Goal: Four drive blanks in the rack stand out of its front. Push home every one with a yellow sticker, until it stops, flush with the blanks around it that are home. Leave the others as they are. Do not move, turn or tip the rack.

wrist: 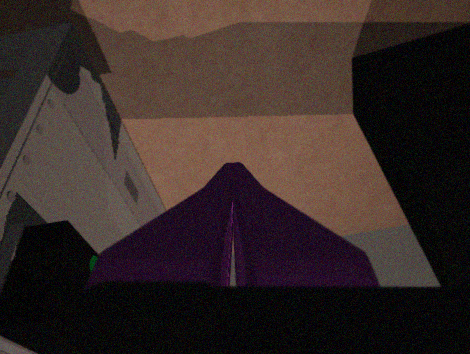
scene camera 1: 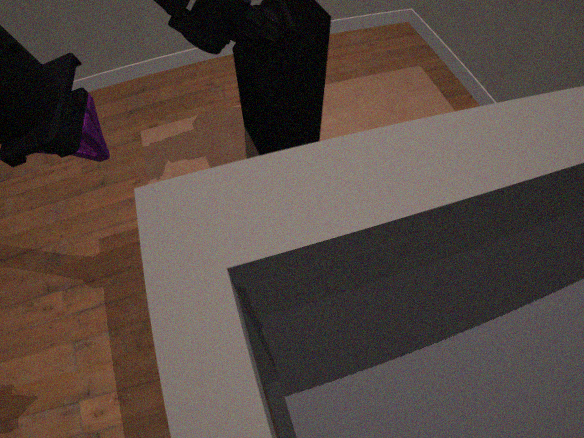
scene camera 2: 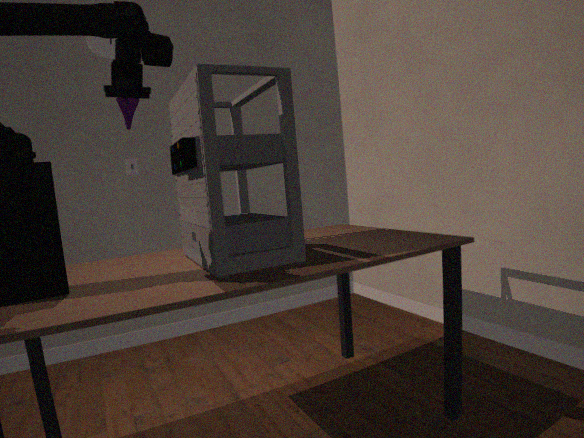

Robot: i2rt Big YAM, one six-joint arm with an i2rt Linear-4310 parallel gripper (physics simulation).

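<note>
The grey rack (scene camera 1: pixel 195 220) (scene camera 2: pixel 210 200) (wrist: pixel 75 150) stands upright on the table. Dark drive blanks (scene camera 2: pixel 183 156) stand out of its front at mid height, with small orange-yellow and green marks; how many there are is hard to tell. In the wrist view a dark block (wrist: pixel 50 255) with a green spot at its edge stands out from the rack front at the lower left. My gripper (scene camera 1: pixel 106 157) (scene camera 2: pixel 129 127) (wrist: pixel 233 177) is shut and empty, its purple fingers together and pointing down. It hangs in front of the rack, apart from it, its tips slightly above the blanks in scene camera 2.
The wooden table (scene camera 2: pixel 400 239) (wrist: pixel 250 165) carries the rack and the arm's black base (scene camera 1: pixel 282 95) (scene camera 2: pixel 30 230) (wrist: pixel 420 140), which stands opposite the rack's front. In scene camera 1 the rack's top fills the lower right and hides its front. A wall is behind.
</note>
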